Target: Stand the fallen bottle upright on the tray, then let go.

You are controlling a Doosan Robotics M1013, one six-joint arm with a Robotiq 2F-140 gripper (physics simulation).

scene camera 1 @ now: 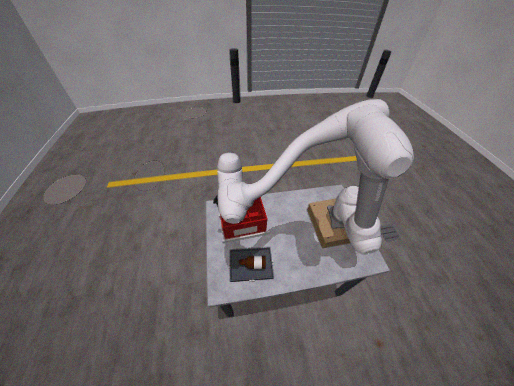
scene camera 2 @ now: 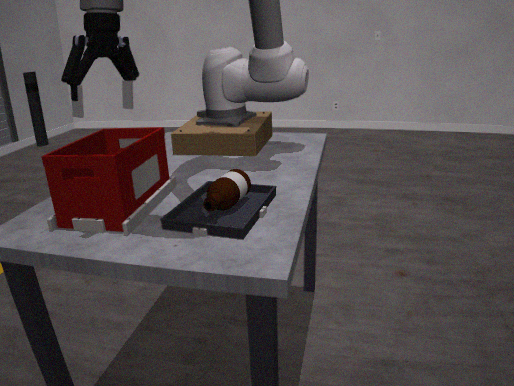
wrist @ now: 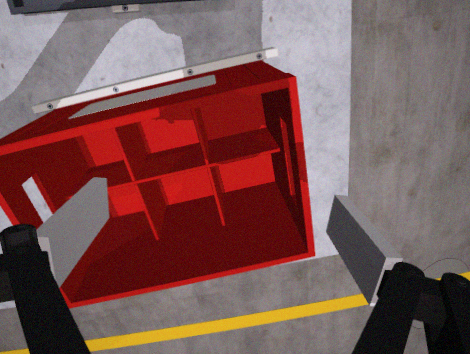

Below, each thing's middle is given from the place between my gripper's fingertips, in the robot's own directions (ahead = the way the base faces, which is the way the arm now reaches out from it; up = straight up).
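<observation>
There is a brown bottle [scene camera 2: 222, 194], which sits 220 mm to the left of my hand, 130 mm behind it and 210 mm below it. As for the pale rail [scene camera 2: 144, 210], I find it 240 mm below my hand, 40 mm to the left of it and 80 mm behind it.
</observation>
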